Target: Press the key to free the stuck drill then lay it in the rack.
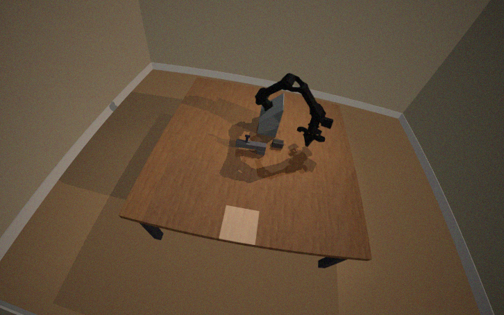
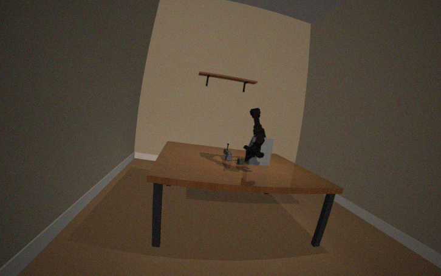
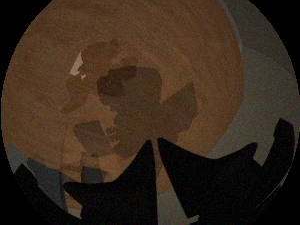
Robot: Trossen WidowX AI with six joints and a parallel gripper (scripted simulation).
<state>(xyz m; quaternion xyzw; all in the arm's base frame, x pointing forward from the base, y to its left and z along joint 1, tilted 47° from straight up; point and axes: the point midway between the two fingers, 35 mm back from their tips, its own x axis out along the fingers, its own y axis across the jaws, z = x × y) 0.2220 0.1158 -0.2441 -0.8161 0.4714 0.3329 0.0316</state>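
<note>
My gripper tip is 2 cm short of the dark drill, 38 cm to the left of it and 3 cm below it. Round my gripper tip: grey block 2 cm ahead, 35 cm to the right, 2 cm below.
</note>
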